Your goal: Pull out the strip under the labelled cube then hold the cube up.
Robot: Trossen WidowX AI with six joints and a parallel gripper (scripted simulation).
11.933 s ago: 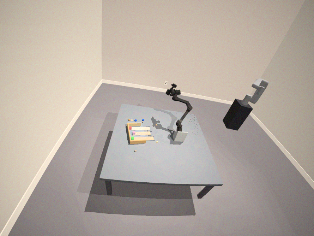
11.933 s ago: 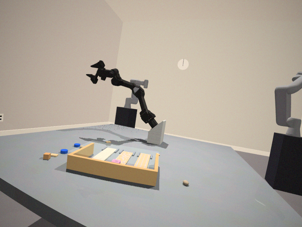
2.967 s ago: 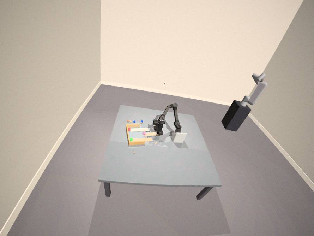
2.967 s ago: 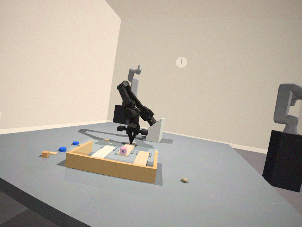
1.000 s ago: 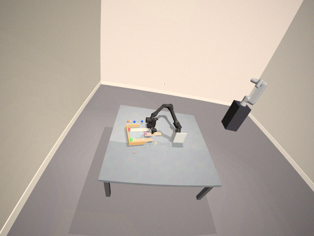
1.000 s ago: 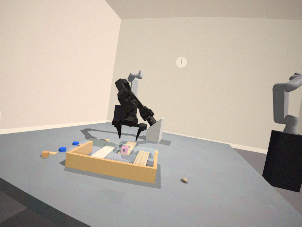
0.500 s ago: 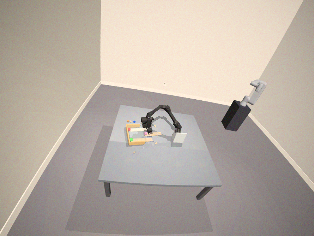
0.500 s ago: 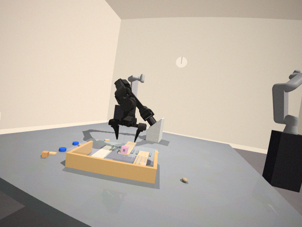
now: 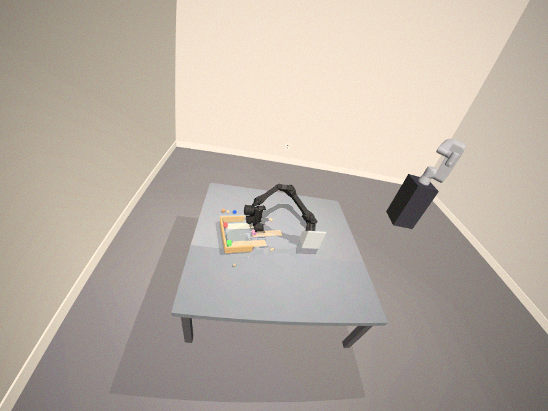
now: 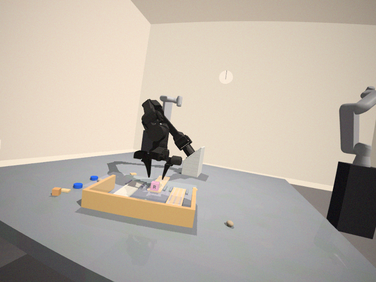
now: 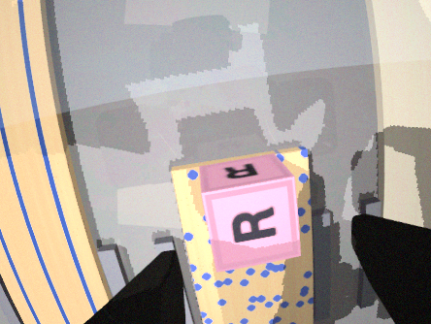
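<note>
The dotted strip is 100 mm behind my gripper tip, 50 mm below it and 30 mm to the right of it. Round my gripper tip: small orange block: 280 mm ahead, 190 mm to the right, 40 mm below.
</note>
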